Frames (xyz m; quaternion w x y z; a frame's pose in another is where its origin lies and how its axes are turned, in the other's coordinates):
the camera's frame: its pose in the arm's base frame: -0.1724 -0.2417 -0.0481 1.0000 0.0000 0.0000 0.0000
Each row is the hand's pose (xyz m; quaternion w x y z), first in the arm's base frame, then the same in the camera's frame.
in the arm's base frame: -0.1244 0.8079 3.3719 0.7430 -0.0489 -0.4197 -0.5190
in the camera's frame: 0.0480 1.0496 3.4200 0.7430 -0.0489 -0.4197 -0.5190
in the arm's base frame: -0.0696 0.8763 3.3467 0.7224 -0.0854 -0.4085 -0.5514
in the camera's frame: 0.1028 1.1180 3.3948 0.7224 -0.0854 -0.4085 -0.5514
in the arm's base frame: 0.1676 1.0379 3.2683 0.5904 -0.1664 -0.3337 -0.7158
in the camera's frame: 0.3400 1.2796 3.3164 0.5904 -0.1664 -0.3337 -0.7158
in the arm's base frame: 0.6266 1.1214 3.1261 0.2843 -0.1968 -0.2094 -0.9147
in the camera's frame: 0.7990 1.3631 3.1742 0.2843 -0.1968 -0.2094 -0.9147
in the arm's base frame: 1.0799 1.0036 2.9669 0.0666 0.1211 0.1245 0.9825
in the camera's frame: 1.2523 1.2453 3.0150 0.0666 0.1211 0.1245 0.9825
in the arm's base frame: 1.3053 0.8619 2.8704 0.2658 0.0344 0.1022 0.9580
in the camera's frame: 1.4777 1.1036 2.9185 0.2658 0.0344 0.1022 0.9580
